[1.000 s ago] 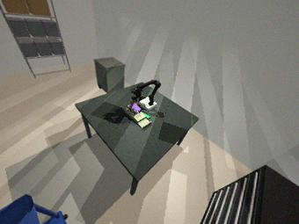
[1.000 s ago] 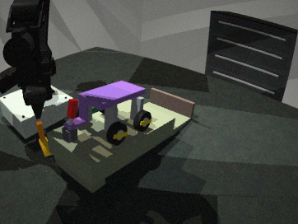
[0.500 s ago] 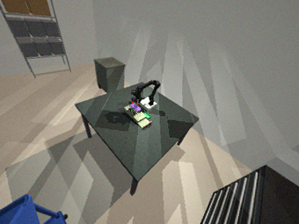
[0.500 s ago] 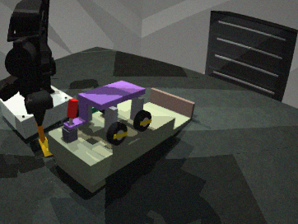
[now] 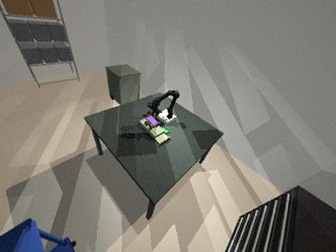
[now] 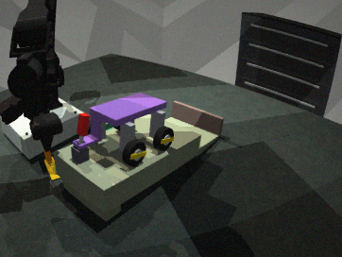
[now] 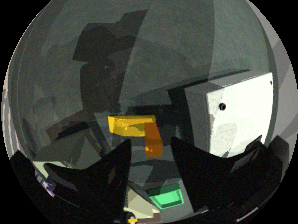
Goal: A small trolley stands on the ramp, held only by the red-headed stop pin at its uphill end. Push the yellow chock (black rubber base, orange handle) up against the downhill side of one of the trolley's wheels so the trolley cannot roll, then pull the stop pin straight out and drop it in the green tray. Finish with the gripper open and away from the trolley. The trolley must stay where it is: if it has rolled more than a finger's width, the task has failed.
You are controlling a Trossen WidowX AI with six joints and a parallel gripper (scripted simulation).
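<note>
Now: the yellow chock 30 mm below my gripper tip and 20 mm ahead of it. The rest, counted from my gripper tip: trolley: 140 mm ahead, 130 mm to the left, 60 mm above; red-headed stop pin: 130 mm ahead, 70 mm above, 40 mm to the left; ramp: 140 mm to the left, 140 mm ahead, 10 mm below.
</note>
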